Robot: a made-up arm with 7 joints. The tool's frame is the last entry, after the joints.
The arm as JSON. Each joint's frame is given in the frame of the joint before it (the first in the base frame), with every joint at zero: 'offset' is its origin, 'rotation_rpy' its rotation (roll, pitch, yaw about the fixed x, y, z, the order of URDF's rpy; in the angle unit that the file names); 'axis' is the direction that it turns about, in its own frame. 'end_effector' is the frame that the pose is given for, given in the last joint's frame.
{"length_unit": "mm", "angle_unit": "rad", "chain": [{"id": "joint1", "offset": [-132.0, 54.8, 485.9], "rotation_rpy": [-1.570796, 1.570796, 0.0], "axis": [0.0, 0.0, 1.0]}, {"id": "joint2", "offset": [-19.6, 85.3, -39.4], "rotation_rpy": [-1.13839, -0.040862, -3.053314], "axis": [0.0, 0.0, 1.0]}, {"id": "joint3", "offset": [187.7, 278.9, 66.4], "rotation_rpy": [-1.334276, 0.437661, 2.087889], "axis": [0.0, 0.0, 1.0]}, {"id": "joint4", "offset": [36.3, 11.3, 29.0], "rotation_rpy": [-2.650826, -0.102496, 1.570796], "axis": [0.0, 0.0, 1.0]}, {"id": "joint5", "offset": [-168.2, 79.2, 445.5], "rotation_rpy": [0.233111, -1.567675, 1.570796], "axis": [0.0, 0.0, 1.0]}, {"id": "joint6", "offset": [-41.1, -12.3, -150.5], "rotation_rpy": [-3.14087, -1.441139, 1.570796], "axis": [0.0, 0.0, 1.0]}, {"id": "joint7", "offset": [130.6, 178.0, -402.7], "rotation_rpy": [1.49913, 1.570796, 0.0], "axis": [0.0, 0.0, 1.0]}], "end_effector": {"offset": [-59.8, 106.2, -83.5], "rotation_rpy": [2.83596, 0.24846, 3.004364]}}
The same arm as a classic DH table. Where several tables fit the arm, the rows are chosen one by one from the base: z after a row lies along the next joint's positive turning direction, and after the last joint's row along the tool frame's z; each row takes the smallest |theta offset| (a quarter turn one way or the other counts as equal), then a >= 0, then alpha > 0; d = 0 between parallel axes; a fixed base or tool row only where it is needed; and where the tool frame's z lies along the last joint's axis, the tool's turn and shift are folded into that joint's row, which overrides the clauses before.
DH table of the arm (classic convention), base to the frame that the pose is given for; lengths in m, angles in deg. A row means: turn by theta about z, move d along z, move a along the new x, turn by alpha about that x. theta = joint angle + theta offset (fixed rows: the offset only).
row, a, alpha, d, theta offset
base (fixed), -0.132, -90, 0.4859, 0
joint1, 0.0104, -65.25, 0.0555, -83.86
joint2, -0.1795, 77.75, 0.0324, -68.78
joint3, 0.0179, -151.32, -0.3232, -75.14
joint4, -0.1454, 89.83, 0.376, 1.05
joint5, 0.0411, 97.43, -0.268, -90
joint6, -0.143, -90, -0.4151, -85.89
joint7, -0.1178, -157.57, -0.1761, 44.2
tool (fixed), 0, 0, 0.0817, 139.86

